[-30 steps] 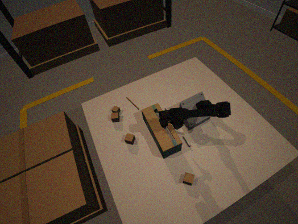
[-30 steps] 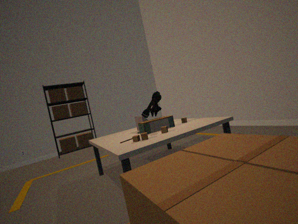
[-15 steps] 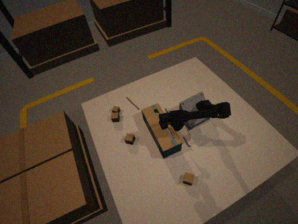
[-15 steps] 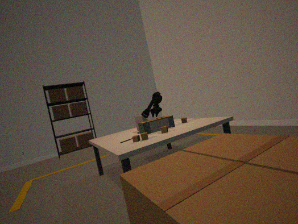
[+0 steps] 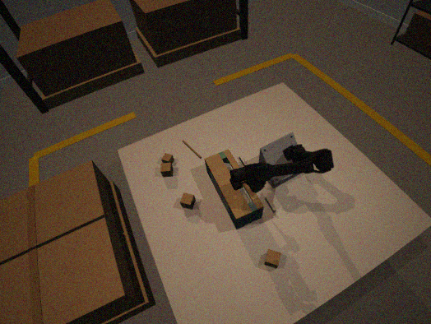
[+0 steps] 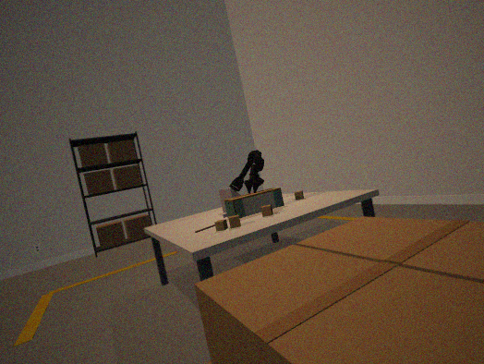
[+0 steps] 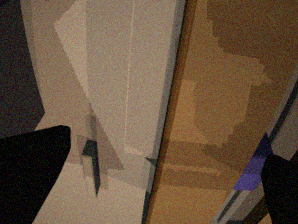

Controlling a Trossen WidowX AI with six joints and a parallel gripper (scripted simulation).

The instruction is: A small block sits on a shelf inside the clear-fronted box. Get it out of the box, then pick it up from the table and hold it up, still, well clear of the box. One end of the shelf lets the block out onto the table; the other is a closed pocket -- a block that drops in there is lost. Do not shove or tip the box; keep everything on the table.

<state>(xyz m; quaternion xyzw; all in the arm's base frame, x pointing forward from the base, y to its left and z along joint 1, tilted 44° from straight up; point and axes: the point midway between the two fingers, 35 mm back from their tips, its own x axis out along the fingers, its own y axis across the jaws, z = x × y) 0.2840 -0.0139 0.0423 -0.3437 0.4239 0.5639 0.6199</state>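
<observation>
My gripper tip is 40 mm short of the purple block, 40 mm to the left of it and 40 mm above it. The rest, counted from my gripper tip: long box: 20 mm ahead, 40 mm to the right, 60 mm below; then thin wooden stick: 100 mm ahead, 440 mm to the right, 120 mm below.
</observation>
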